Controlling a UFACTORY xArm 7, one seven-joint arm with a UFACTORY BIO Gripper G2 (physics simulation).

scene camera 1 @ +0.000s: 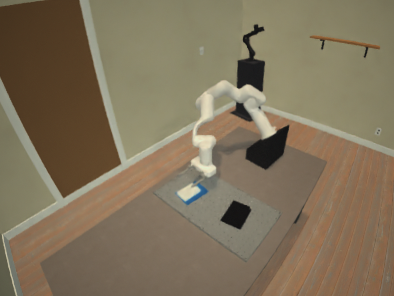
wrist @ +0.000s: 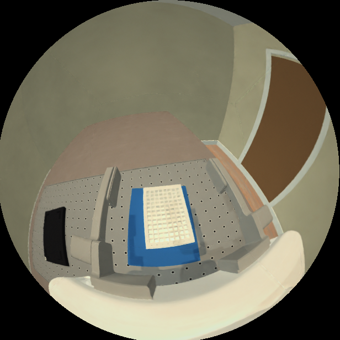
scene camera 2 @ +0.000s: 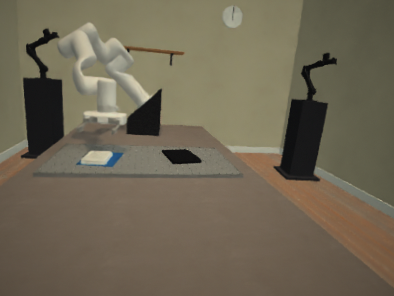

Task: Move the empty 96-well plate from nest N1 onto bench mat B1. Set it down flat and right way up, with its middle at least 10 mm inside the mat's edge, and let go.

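Pixels of known places: end effector, tool point: (scene camera 1: 187,179) (scene camera 2: 97,130); arm's base, origin of the base link: (scene camera 1: 269,135) (scene camera 2: 145,102).
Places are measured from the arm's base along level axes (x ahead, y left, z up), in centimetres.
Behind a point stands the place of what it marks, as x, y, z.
The white 96-well plate (scene camera 1: 188,193) @(69.8, -7.4, -15.2) (scene camera 2: 97,157) @(70.5, -7.9, -14.8) (wrist: 167,217) lies flat on the blue bench mat (scene camera 1: 202,192) @(62.3, -2.9, -16.0) (scene camera 2: 116,159) @(67.7, -1.6, -16.1) (wrist: 165,257), with its grid of wells facing up. In the wrist view it sits toward the mat's far edge, and a blue strip shows at the near side. My gripper (scene camera 1: 186,180) @(68.6, -8.5, -4.9) (scene camera 2: 99,131) @(68.6, -8.5, -4.9) (wrist: 166,181) is open, its fingers apart with nothing between them. It hangs above the plate, clear of it. The black nest (scene camera 1: 236,215) @(60.4, 23.9, -15.1) (scene camera 2: 181,156) @(61.6, 23.3, -15.1) (wrist: 56,237) lies off to one side with no plate on it.
A grey perforated board (scene camera 1: 245,247) @(71.0, 40.3, -16.2) (scene camera 2: 140,167) @(74.6, 8.5, -16.2) (wrist: 212,212) lies under the mat and nest on the brown table (scene camera 1: 125,250) @(118.6, 1.8, -17.5) (scene camera 2: 190,225) @(109.1, 25.0, -17.5) (wrist: 135,137). A black wedge-shaped stand (scene camera 1: 267,149) @(14.8, 8.8, -0.3) (scene camera 2: 146,119) @(15.0, 3.1, -8.2) is at my arm's base. Black pedestals with small arms stand beyond the table.
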